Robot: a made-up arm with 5 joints.
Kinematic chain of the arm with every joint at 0, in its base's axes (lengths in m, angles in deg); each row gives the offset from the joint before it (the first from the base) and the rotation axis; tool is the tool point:
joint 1: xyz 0 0 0.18 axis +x
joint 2: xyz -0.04 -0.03 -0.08 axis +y
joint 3: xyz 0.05 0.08 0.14 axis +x
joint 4: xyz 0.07 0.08 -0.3 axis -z
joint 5: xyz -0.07 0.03 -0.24 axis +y
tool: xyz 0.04 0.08 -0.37
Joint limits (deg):
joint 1: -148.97..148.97
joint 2: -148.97..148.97
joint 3: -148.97..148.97
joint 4: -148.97..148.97
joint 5: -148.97..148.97
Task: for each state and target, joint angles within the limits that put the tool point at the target. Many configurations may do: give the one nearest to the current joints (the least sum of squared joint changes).
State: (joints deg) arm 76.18 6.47 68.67 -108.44 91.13
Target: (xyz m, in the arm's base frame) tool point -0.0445 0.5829 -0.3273
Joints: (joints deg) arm 33.57 17.01 35.30 -115.51 66.54
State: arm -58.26 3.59 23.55 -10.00 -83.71
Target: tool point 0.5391 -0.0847 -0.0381
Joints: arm -60.35 -32.00 -3.56 10.96 -86.00
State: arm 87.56 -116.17 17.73 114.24 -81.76
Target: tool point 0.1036 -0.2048 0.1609
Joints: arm 86.00 -128.88 17.62 110.31 -108.61
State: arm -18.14 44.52 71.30 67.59 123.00
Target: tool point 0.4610 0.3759 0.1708
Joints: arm -20.54 54.36 83.85 72.05 144.46
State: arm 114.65 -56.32 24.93 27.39 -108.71
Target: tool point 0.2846 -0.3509 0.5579
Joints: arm 106.18 -59.67 42.94 12.81 -94.33
